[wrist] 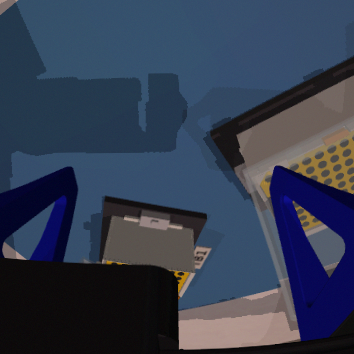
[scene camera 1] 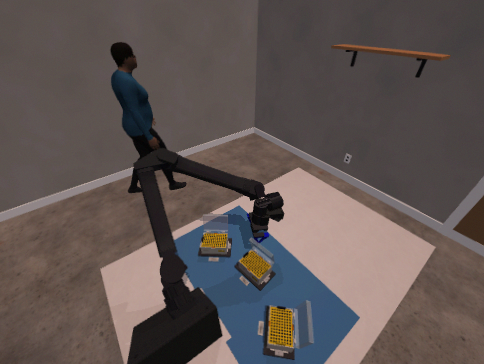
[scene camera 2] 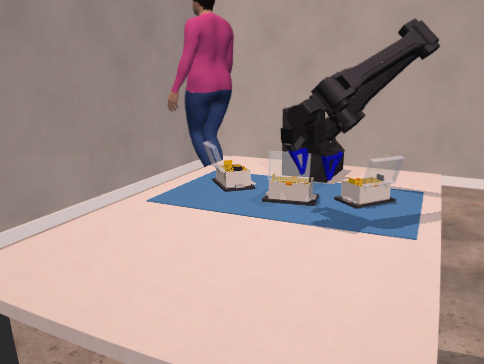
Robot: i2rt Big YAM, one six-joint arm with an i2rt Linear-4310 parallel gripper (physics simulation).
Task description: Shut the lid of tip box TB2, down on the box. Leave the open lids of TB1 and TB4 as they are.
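Frame: origin at the arm's base, x ahead, y left, z up, level; centimetres.
Seen in the pictures: gripper, fingertip midpoint: (wrist: 173, 176) (scene camera 1: 255, 234) (scene camera 2: 315, 177); arm's base, link origin: (scene camera 1: 182, 306).
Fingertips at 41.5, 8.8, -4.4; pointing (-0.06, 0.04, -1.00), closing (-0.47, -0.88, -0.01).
Pixels of each thing's middle, then the offset from my fingertips to it, as dx, dy, dz. "spot": a spot on its surface instead. Level surfaces: height alone.
- middle tip box, body centre: (wrist: 335, 167) (scene camera 2: 292, 187) (scene camera 1: 253, 268) -9.8, -9.4, -6.3
- TB1, body centre: (wrist: 152, 274) (scene camera 2: 363, 189) (scene camera 1: 214, 245) -16.1, +11.3, -6.3
- third box, body centre: (scene camera 2: 236, 174) (scene camera 1: 276, 327) -18.4, -31.6, -6.3
- blue mat, surface height: dz -9.6
- pale table, surface height: dz -9.9
- TB1's open lid, surface spot: (scene camera 2: 387, 167) (scene camera 1: 215, 218) spot: -10.0, +18.4, +2.2
The middle tip box (scene camera 1: 256, 265) (scene camera 2: 291, 192) (wrist: 295, 131) is probably TB2; its tag is unreadable. Its clear lid (scene camera 1: 261, 249) (scene camera 2: 278, 162) (wrist: 266, 235) stands open, roughly upright, on the side away from the robot base. My gripper (scene camera 1: 256, 228) (scene camera 2: 315, 175) (wrist: 173, 176) is open and empty, fingers pointing down; one finger overlaps this lid in the wrist view, but contact is unclear. TB1 (scene camera 1: 215, 241) (scene camera 2: 366, 194) (wrist: 150, 240), its tag legible in the wrist view, has its lid open. The third box (scene camera 1: 281, 327) (scene camera 2: 234, 178), probably TB4, also stands open.
The boxes stand on dark bases on a blue mat (scene camera 1: 320, 300) (scene camera 2: 240, 206) (wrist: 100, 50) on the pale table (scene camera 1: 350, 225) (scene camera 2: 200, 275). TB1's open lid (scene camera 1: 215, 221) (scene camera 2: 387, 167) rises near the gripper's other side. A person (scene camera 1: 131, 105) (scene camera 2: 210, 55) stands behind the table.
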